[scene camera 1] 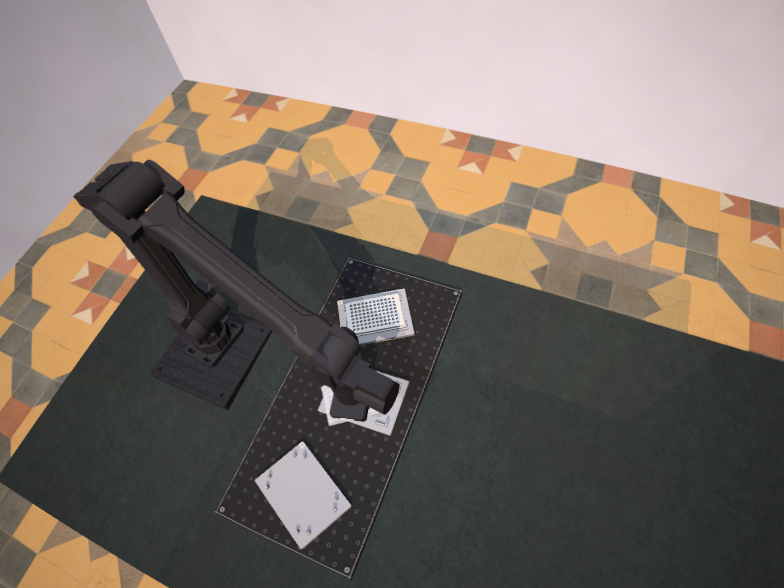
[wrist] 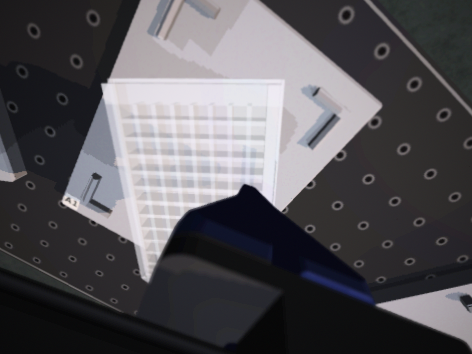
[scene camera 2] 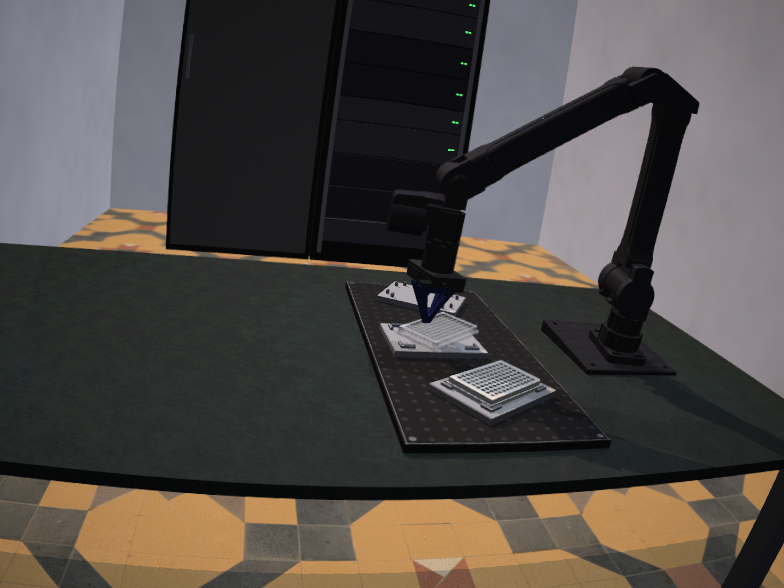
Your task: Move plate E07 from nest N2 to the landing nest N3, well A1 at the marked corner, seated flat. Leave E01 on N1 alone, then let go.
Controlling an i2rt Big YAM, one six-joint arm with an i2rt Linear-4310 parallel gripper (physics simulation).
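Note:
Plate E07 [scene camera 2: 443, 330] [wrist: 200, 145], clear and gridded, lies turned askew across the white nest N2 [scene camera 1: 397, 405] [scene camera 2: 443, 351] [wrist: 300, 65], out of line with its corner brackets. I cannot tell whether it is also tilted. The A1 label [wrist: 71, 201] is at one nest corner. My gripper [scene camera 2: 428, 318] [wrist: 244, 195] is shut and empty, its blue fingertips together at or just above the plate. The contact is unclear. In scene camera 1 the arm hides most of E07. Nest N3 [scene camera 1: 302, 493] [scene camera 2: 395, 296] [wrist: 430, 310] has upright pegs and holds no plate.
Plate E01 [scene camera 1: 374, 314] [scene camera 2: 497, 379], white with dark wells, sits on nest N1 [scene camera 1: 410, 329] [scene camera 2: 465, 401]. All three nests stand in a row on the black perforated board [scene camera 1: 246, 500] [scene camera 2: 424, 433], beside the arm's base plate [scene camera 1: 243, 373] [scene camera 2: 569, 341].

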